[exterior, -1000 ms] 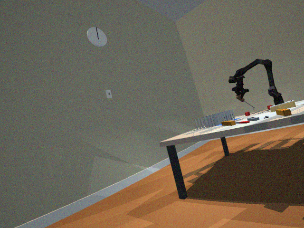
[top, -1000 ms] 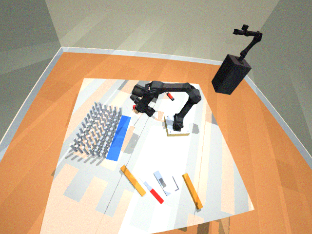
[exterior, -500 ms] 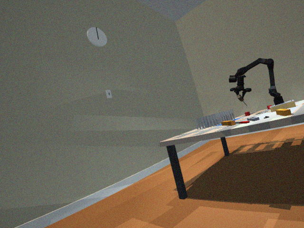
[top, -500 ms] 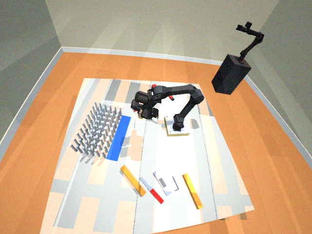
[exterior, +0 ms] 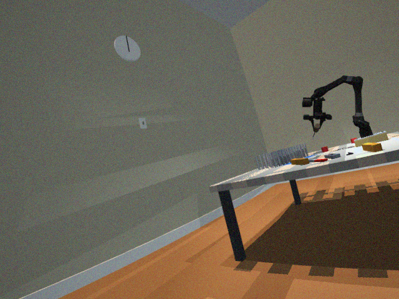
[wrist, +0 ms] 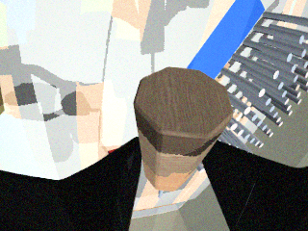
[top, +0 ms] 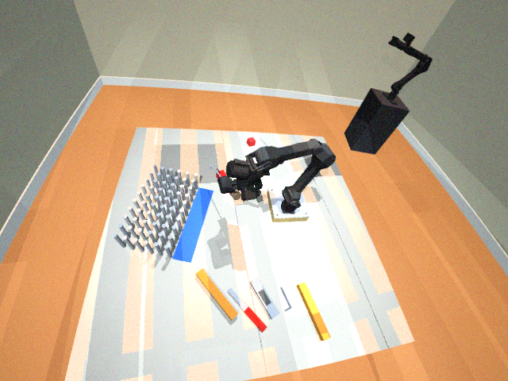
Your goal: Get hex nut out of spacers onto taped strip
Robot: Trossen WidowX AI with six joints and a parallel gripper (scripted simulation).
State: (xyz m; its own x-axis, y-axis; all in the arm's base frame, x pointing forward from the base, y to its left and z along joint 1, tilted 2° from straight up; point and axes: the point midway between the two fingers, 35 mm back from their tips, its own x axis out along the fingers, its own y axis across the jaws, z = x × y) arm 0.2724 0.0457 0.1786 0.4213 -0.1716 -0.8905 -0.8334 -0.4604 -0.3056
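Right now the blue taped strip is 15 cm ahead of my gripper tip, 6 cm to the left of it and 19 cm below it. The rest, counted from my gripper tip: hex nut 32 cm ahead, 18 cm below; wooden-handled hook tool 5 cm ahead, 8 cm to the right, 2 cm below; grey block 18 cm behind, 38 cm to the left, 17 cm below.
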